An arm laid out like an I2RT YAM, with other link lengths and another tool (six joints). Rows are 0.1 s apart.
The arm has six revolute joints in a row. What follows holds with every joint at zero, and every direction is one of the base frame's. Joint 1 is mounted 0.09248 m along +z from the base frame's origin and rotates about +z. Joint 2 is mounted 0.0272 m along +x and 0.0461 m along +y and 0.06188 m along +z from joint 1 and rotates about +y. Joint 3 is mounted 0.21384 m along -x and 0.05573 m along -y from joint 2 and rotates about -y. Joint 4 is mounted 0.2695 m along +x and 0.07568 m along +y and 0.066 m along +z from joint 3 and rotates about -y. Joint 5 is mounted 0.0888 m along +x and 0.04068 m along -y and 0.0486 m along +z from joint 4 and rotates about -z. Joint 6 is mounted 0.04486 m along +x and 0.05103 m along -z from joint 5 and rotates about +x. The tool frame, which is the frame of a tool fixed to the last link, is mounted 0.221 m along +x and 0.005 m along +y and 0.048 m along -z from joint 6; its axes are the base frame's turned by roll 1.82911, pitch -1.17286 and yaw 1.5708 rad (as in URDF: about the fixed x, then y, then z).
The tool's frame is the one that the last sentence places.
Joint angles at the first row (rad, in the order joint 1, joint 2, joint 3, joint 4, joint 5, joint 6):
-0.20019 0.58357 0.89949 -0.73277 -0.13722 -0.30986
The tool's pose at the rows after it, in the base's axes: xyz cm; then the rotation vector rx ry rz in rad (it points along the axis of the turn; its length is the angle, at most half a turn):
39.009, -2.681, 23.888, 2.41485, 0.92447, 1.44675
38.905, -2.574, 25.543, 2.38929, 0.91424, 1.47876
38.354, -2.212, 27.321, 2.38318, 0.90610, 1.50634
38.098, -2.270, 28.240, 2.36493, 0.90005, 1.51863
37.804, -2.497, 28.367, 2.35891, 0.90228, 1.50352
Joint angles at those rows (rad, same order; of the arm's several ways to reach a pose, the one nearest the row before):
-0.20046 0.56939 0.90317 -0.72727 -0.13552 -0.31214
-0.19937 0.56471 0.93522 -0.73498 -0.13558 -0.30346
-0.19993 0.57056 0.99550 -0.77470 -0.14316 -0.28928
-0.20062 0.56244 1.01235 -0.78296 -0.14005 -0.28916
-0.20089 0.55878 1.02029 -0.79625 -0.13187 -0.30070

